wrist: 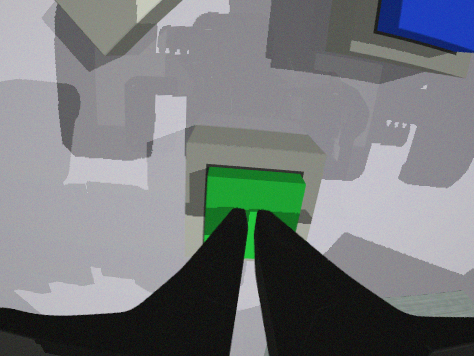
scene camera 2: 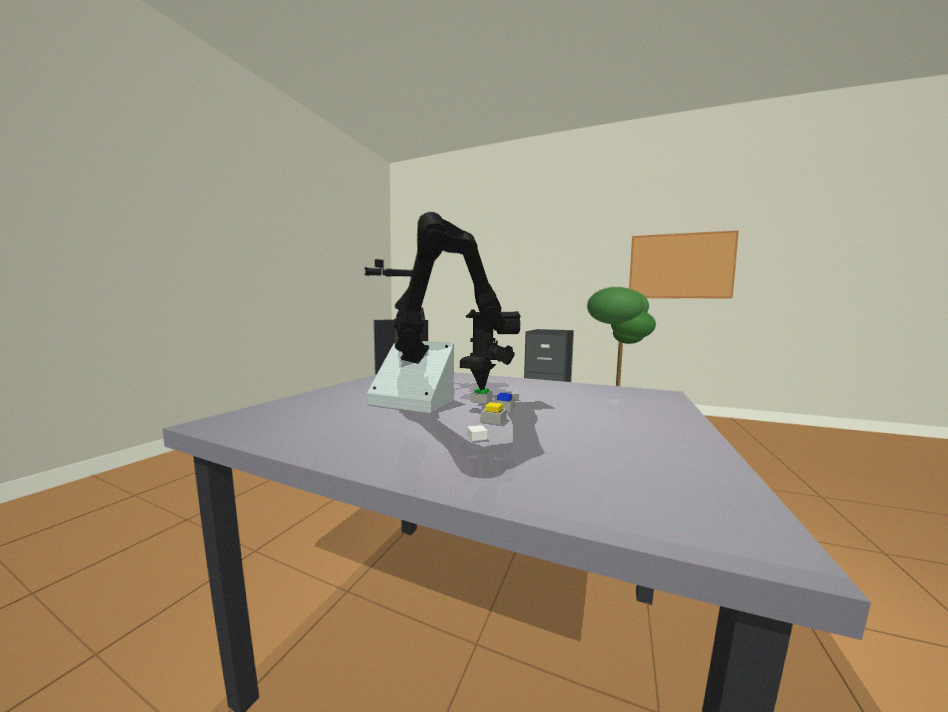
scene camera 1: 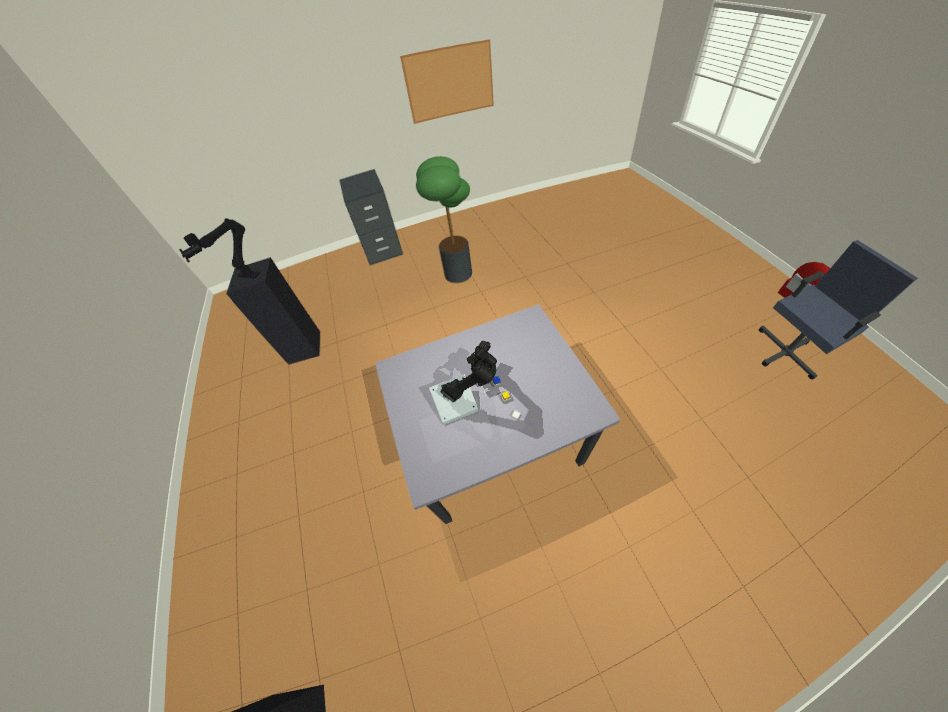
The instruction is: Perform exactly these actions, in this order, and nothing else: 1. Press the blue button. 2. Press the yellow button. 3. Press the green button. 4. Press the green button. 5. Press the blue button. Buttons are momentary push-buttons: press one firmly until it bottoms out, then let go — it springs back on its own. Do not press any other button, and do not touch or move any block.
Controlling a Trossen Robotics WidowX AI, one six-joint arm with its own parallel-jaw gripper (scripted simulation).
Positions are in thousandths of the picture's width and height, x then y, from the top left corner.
Scene:
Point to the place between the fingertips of my gripper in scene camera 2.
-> At 509, 547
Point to a green button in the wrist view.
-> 478, 532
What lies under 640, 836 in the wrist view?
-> My gripper.

